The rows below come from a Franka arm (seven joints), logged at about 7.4 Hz.
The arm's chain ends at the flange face. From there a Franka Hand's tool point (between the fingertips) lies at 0.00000 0.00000 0.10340 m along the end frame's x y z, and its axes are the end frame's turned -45 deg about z.
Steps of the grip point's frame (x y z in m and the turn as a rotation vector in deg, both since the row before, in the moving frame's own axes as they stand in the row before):
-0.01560 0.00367 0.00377 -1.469 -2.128 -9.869
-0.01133 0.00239 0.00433 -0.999 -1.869 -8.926
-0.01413 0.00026 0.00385 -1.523 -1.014 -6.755
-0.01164 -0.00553 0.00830 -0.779 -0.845 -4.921
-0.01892 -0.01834 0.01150 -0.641 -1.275 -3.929
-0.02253 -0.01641 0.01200 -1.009 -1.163 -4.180
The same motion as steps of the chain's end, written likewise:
-0.00799 0.00899 0.00388 -2.543 -0.466 -9.869
-0.00550 0.00597 0.00440 -2.028 -0.615 -8.926
-0.01065 0.00698 0.00390 -1.794 0.360 -6.755
-0.01215 0.00225 0.00832 -1.148 -0.047 -4.921
-0.02562 -0.00206 0.01153 -1.355 -0.448 -3.929
-0.02744 0.00155 0.01204 -1.536 -0.109 -4.180

